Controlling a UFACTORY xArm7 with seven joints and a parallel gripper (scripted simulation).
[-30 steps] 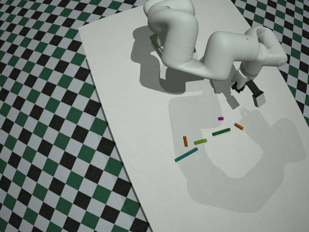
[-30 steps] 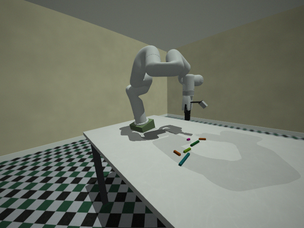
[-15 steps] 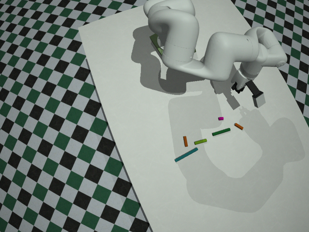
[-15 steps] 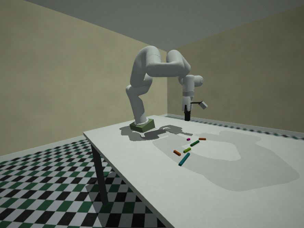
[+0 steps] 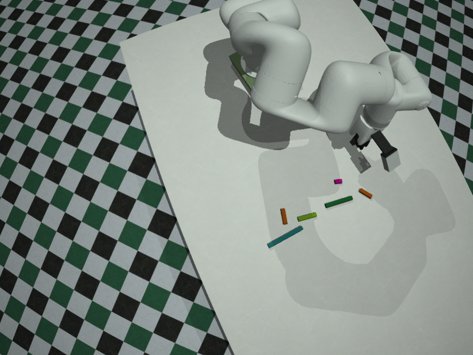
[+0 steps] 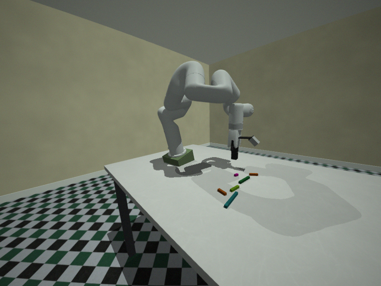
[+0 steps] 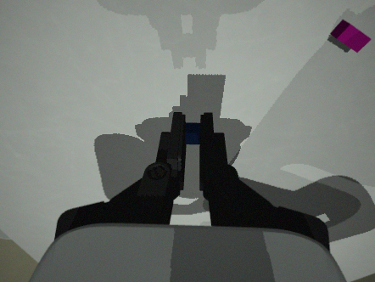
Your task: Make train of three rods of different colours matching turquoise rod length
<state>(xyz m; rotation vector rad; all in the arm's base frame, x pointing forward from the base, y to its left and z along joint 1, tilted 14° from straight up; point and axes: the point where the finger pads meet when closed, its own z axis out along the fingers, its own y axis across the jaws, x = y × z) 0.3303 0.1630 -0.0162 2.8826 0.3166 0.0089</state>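
Right now the magenta rod is 90 mm to the right of my hand, 70 mm below it and 60 mm ahead of it. The rest, counted from my hand: green rod: 120 mm ahead, 110 mm to the right, 70 mm below; then blue rod: 20 mm below; then lime rod: 210 mm to the right, 120 mm ahead, 70 mm below.
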